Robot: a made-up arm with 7 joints.
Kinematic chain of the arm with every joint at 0, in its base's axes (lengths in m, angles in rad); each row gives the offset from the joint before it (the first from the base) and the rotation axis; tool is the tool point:
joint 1: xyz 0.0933 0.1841 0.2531 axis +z
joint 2: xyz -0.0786 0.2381 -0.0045 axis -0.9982 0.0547 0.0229
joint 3: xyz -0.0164 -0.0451 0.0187 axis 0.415 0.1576 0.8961
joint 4: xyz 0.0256 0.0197 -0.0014 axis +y
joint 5: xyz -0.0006 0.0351 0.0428 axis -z
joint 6: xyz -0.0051 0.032 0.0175 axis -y
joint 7: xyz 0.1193 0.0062 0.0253 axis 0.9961 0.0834 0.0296
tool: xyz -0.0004 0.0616 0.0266
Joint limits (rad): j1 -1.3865..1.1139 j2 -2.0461..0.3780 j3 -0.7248..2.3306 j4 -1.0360..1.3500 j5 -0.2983..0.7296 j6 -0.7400..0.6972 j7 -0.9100..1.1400
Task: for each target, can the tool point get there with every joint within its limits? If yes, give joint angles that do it. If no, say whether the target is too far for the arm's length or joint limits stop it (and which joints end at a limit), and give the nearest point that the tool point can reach.
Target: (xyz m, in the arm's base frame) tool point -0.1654 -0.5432 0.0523
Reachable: no: too far | nearest point -0.1263 -0.0436 0.1643 | short by 0.513 m
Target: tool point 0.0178 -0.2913 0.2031
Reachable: no: joint limits stop it (at a limit: joint 1, joint 3, joint 4, joint 5) | nearest point -0.0587 -0.0460 0.2241 | short by 0.258 m
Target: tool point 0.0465 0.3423 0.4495
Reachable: yes | joints -0.2788 -0.5571 0.3968 -0.7005 0.2425 -0.0048 0.7151
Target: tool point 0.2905 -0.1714 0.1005
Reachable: no: joint limits stop it (at a limit: joint 1, joint 3, joint 4, joint 6) | nearest point 0.2980 0.0595 0.1669 | short by 0.240 m
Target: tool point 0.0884 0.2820 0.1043
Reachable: yes | joints -1.1533 -1.8610 1.5877 -0.6218 0.0109 0.1039 0.9649
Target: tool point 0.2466 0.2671 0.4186
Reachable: yes | joints -0.8698 -0.8182 -0.4932 -0.3247 0.0768 0.1174 0.1107
